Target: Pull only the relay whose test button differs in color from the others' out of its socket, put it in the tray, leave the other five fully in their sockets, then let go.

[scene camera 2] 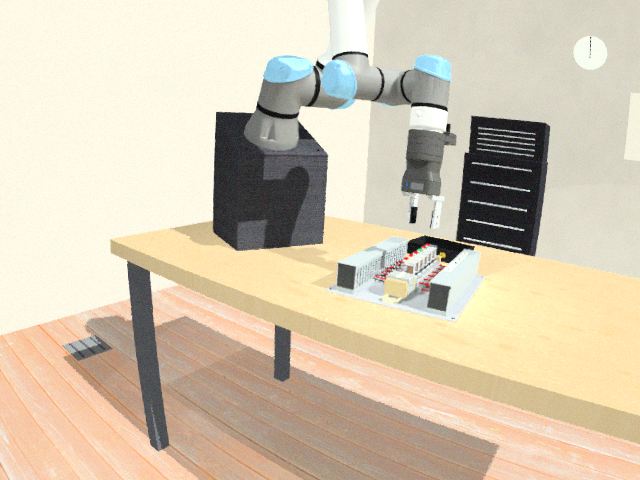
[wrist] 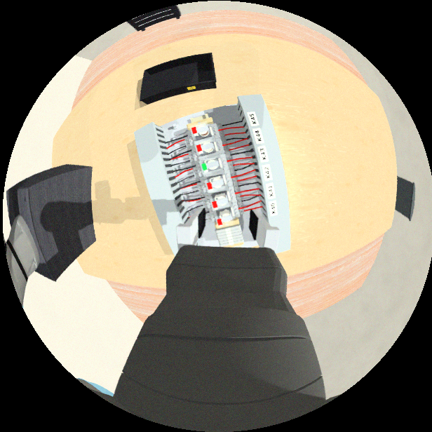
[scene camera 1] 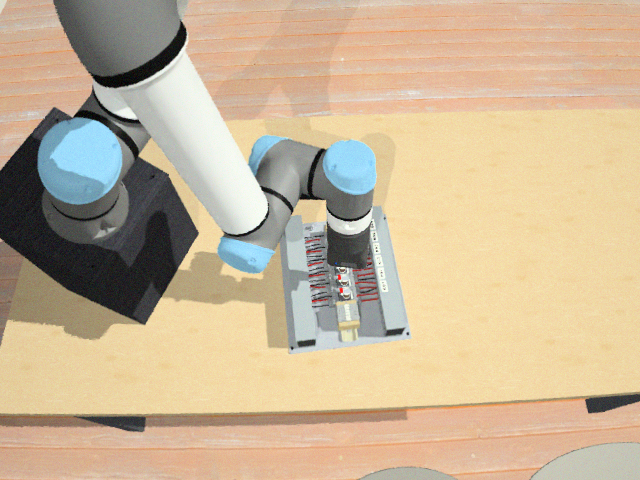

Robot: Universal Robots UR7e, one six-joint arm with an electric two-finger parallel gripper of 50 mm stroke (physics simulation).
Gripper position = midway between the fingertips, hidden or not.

Note:
In view: the gripper [scene camera 2: 422,225] and a panel [scene camera 1: 328,337].
The gripper shows as well in the wrist view [wrist: 227,217] and in scene camera 1 [scene camera 1: 348,263]. The panel is seen too in scene camera 2 [scene camera 2: 416,302] and in the wrist view [wrist: 225,114].

